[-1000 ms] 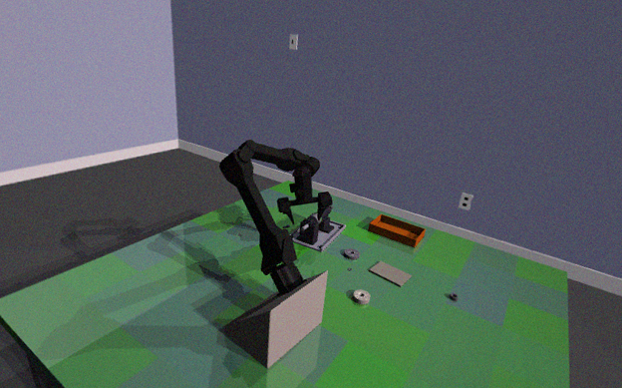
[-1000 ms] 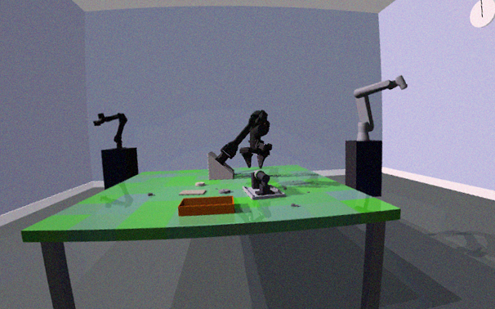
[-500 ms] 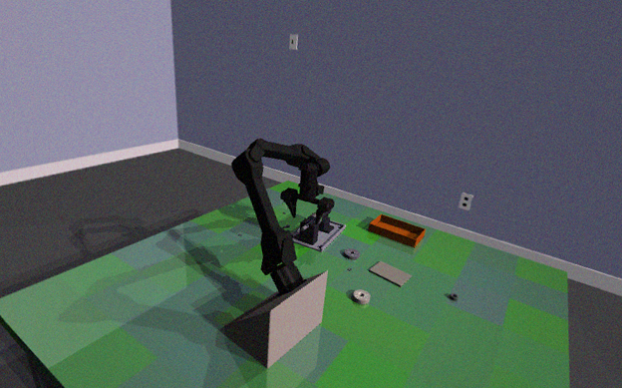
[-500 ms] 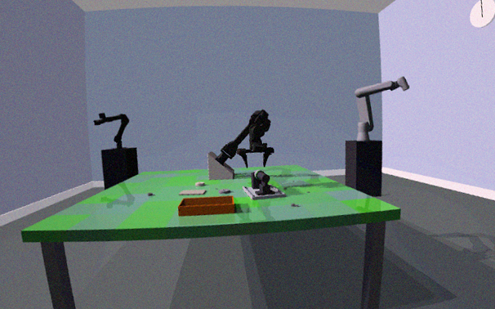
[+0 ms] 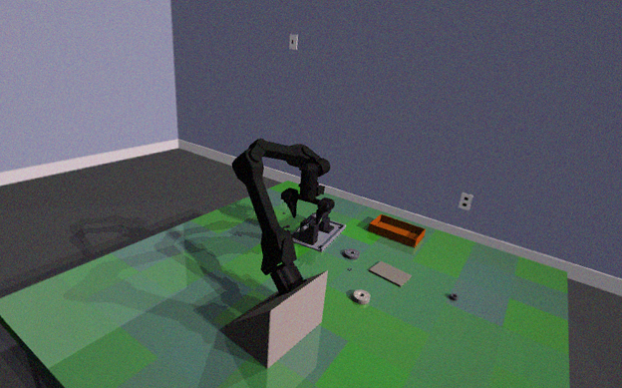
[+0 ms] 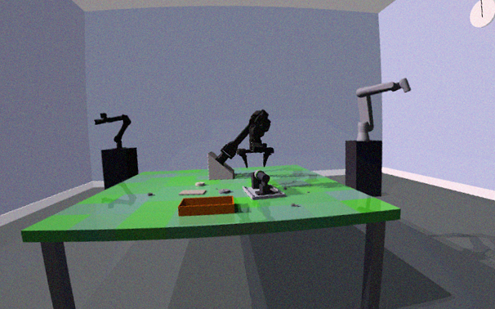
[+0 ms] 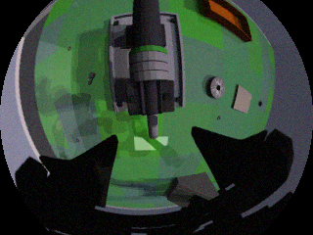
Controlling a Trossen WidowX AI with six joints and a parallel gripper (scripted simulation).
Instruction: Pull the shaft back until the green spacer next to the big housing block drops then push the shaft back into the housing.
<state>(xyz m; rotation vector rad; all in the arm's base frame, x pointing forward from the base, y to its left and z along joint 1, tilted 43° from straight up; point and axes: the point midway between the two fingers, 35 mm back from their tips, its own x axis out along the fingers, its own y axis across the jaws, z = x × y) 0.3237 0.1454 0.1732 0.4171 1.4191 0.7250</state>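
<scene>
Now: the thin green spacer 9 cm ahead of my gripper tip, 2 cm to the left of it and 3 cm below it. From my gripper tip the other things lie so: white ring 10 cm behind, 32 cm to the right, 10 cm below; grey washer 8 cm ahead, 16 cm to the right, 10 cm below; flat grey plate 8 cm ahead, 32 cm to the right, 10 cm below.
</scene>
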